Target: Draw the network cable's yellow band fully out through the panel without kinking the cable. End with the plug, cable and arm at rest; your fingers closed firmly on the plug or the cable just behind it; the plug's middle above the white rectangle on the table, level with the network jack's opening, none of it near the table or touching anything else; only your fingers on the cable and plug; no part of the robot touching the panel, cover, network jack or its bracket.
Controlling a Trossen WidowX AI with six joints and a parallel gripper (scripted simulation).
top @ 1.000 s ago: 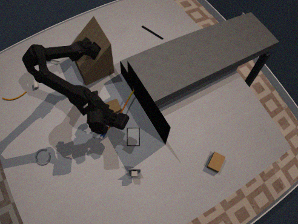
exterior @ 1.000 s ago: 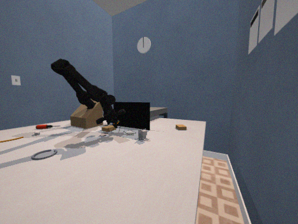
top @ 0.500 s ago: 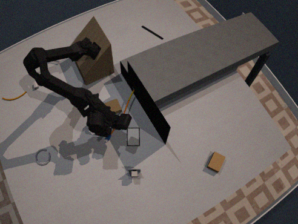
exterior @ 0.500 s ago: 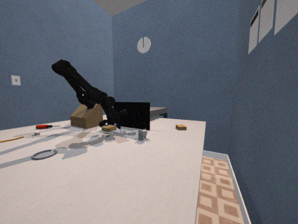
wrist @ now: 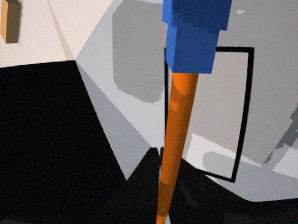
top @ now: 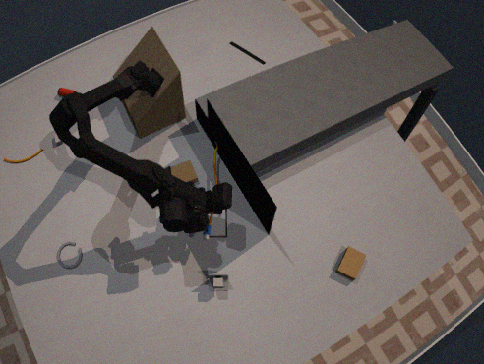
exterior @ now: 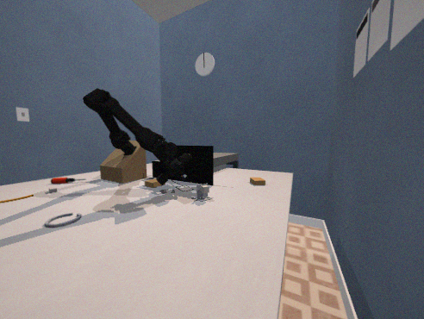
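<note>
My hand is 20 mm short of the white rectangle and 60 mm above it. From my hand the other things lie so: blue plug 50 mm ahead, 50 mm to the right, 10 mm above; then tan block 150 mm behind, 50 mm below; then network jack 160 mm ahead, 110 mm to the right, 20 mm below.
</note>
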